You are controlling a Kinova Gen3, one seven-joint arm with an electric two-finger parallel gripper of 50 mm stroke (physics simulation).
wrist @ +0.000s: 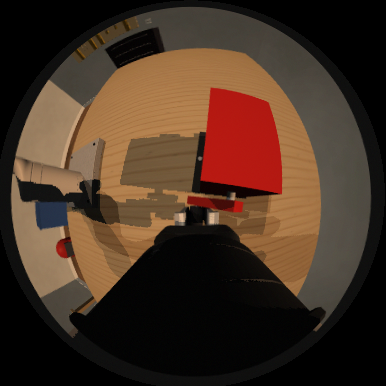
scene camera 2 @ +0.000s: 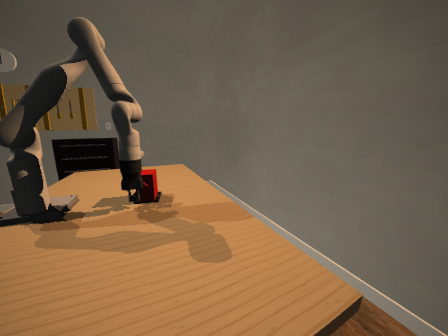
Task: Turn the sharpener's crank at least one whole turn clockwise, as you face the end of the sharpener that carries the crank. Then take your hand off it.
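Observation:
The sharpener [scene camera 2: 152, 181] [wrist: 242, 142] is a red block on a black base, upright on the table [scene camera 2: 150, 290] [wrist: 165, 85]. Its crank shows in the wrist view as a red bar [wrist: 215, 204] in front of the sharpener's near end. The bar reaches left from a short pale shaft [wrist: 231, 195]. My gripper [scene camera 2: 134, 195] [wrist: 195, 212] points down beside that end, shut on the dark crank handle at the bar's left part. The fingers and the gripper body hide most of the handle. In the scene view the gripper is left of the sharpener and partly covers it.
The arm's base plate [scene camera 2: 70, 202] [wrist: 90, 156] is at the left. A blue box [wrist: 51, 215] and a red ball [wrist: 63, 248] show at the wrist view's left edge. A black cabinet [scene camera 2: 85, 155] [wrist: 135, 48] stands behind the table. The table's right edge runs along a grey wall.

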